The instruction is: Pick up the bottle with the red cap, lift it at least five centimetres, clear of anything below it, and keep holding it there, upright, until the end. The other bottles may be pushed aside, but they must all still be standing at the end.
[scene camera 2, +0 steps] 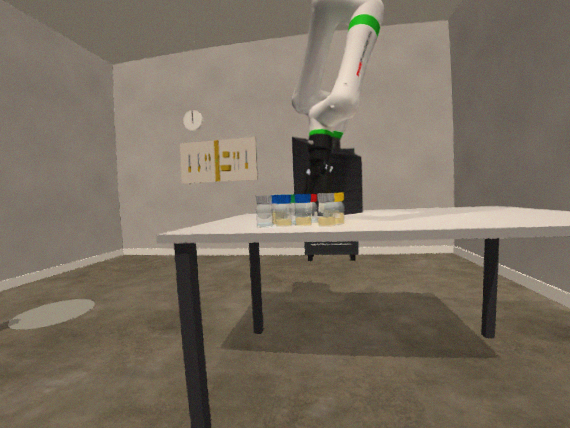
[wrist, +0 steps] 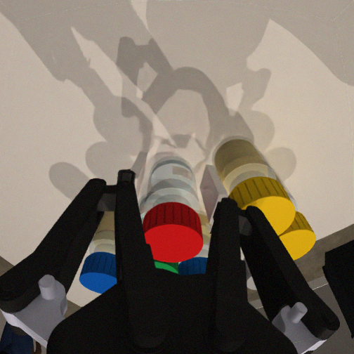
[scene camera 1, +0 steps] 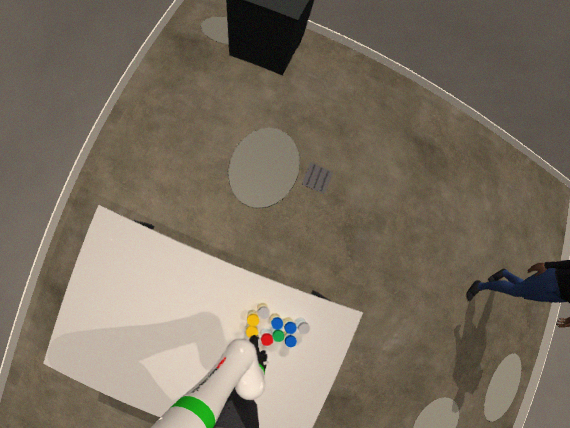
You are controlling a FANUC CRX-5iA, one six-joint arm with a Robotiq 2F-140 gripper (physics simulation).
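Places are measured from the arm's base along level axes (x ahead, y left, z up), in metres.
Pixels of known places: gripper, fingertip midpoint: (scene camera 2: pixel 314 212) (scene camera 1: pixel 260 338).
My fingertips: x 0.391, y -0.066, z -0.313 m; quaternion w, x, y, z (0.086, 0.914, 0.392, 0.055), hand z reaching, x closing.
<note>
Behind a point stands the place of what it marks.
The red-capped bottle (scene camera 1: pixel 267 339) @(y -0.085, x 0.420, z -0.243 m) (scene camera 2: pixel 313 198) @(y -0.069, x 0.438, z -0.259 m) (wrist: pixel 173 232) stands upright on the white table (scene camera 1: pixel 150 280) @(y 0.535, x 0.473, z -0.347 m) (scene camera 2: pixel 425 219) @(y 0.323, x 0.432, z -0.347 m), at the arm's side of the bottle group. My gripper (scene camera 1: pixel 259 347) @(y -0.066, x 0.391, z -0.313 m) (scene camera 2: pixel 310 189) (wrist: pixel 174 170) is open. In the wrist view its fingers are on either side of the red-capped bottle, with a pad left and right of its clear body; contact cannot be told. The right pad is between this bottle and a yellow-capped bottle (scene camera 1: pixel 252 332) @(y -0.008, x 0.432, z -0.242 m) (wrist: pixel 265 205). The green-capped bottle (scene camera 1: pixel 278 336) @(y -0.128, x 0.450, z -0.242 m) (wrist: pixel 166 267) is close behind the red cap, partly hidden in the wrist view.
Another yellow-capped bottle (scene camera 1: pixel 253 320) @(y 0.006, x 0.488, z -0.243 m) (wrist: pixel 299 236), blue-capped bottles (scene camera 1: pixel 277 323) @(y -0.103, x 0.508, z -0.242 m) (scene camera 1: pixel 290 328) @(y -0.169, x 0.503, z -0.243 m) (scene camera 1: pixel 290 341) @(y -0.190, x 0.442, z -0.242 m) and grey-capped bottles (scene camera 1: pixel 263 312) @(y -0.025, x 0.538, z -0.243 m) (scene camera 1: pixel 303 328) @(y -0.228, x 0.520, z -0.243 m) stand close around. A blue-capped one (wrist: pixel 98 272) is outside the left finger. A black cabinet (scene camera 1: pixel 265 37) stands on the floor.
</note>
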